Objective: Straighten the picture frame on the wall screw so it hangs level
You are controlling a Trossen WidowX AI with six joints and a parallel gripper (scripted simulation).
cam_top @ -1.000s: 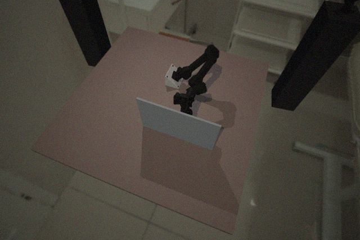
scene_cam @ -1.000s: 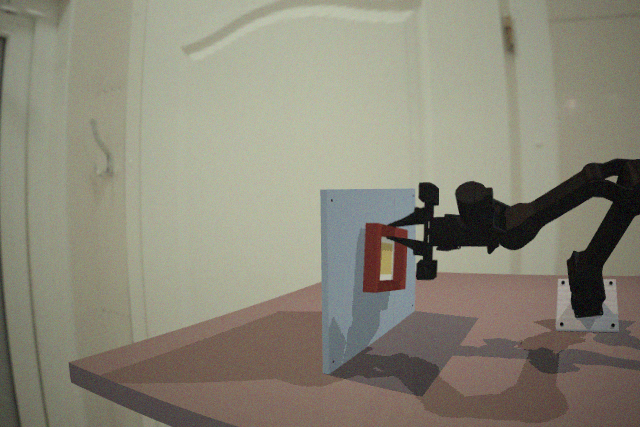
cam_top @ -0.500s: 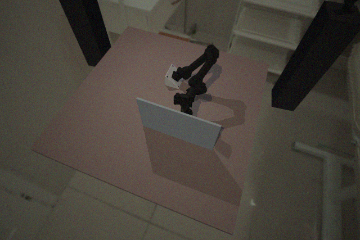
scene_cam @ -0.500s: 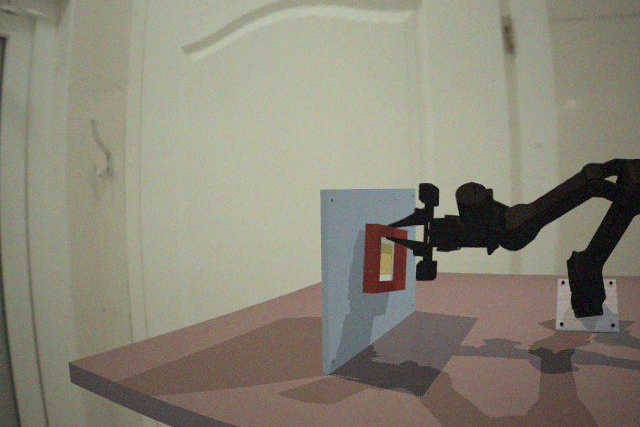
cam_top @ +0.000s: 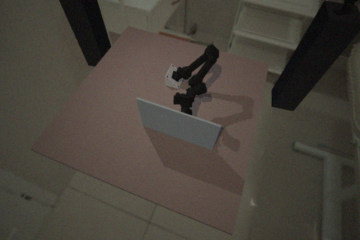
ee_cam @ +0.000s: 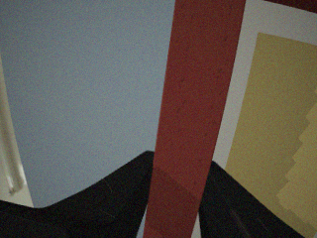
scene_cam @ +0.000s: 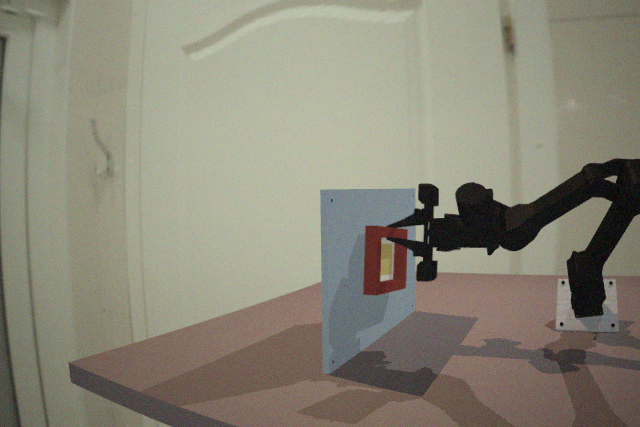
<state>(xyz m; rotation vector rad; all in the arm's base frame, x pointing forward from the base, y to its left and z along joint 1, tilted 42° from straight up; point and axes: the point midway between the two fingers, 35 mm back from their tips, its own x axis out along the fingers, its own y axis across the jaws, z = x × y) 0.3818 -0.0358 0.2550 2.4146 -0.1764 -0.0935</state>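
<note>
My gripper tip is 10 mm short of the red picture frame, 10 mm to the right of it and 50 mm above it. Also, from my gripper tip: wall panel 20 mm ahead, 20 mm to the right, 70 mm below.
</note>
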